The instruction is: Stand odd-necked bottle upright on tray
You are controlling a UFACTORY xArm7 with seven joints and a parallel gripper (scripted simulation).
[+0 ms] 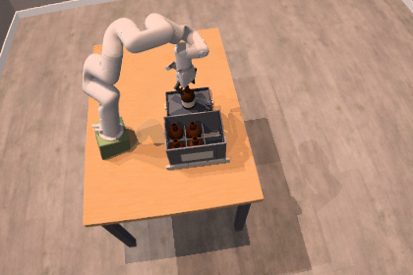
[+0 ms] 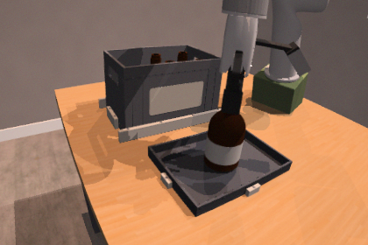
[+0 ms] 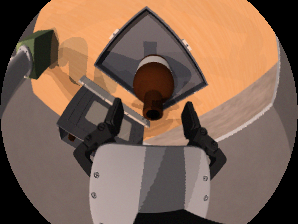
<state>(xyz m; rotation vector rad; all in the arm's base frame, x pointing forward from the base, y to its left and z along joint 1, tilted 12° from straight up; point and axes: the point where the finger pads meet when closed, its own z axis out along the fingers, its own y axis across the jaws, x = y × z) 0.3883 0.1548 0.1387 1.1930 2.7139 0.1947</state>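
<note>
The glass bottle lies 7 cm below my hand. Round my hand: crate: 27 cm to the right, 7 cm below; then dark tray: 14 cm below.
</note>
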